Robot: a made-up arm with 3 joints.
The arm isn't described. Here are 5 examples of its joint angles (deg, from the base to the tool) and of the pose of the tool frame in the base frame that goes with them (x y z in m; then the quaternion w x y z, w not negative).
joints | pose
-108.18 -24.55 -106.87 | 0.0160 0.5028 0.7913 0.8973 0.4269 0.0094 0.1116
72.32 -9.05 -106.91 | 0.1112 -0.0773 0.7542 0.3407 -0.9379 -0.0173 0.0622
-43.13 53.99 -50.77 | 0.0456 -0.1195 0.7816 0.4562 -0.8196 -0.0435 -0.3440
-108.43 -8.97 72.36 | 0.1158 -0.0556 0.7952 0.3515 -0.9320 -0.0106 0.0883
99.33 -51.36 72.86 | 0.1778 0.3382 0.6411 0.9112 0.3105 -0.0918 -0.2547
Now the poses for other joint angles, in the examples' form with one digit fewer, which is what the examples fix.
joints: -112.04 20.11 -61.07
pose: 0.097 0.253 0.476 0.972 -0.178 0.080 -0.130
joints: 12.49 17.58 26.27
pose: 0.021 0.255 1.033 0.408 0.902 -0.024 0.140
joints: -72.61 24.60 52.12
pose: 0.012 -0.026 0.949 0.047 -0.979 0.197 -0.037
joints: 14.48 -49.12 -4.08
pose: 0.119 0.000 0.753 0.157 -0.930 0.051 0.329
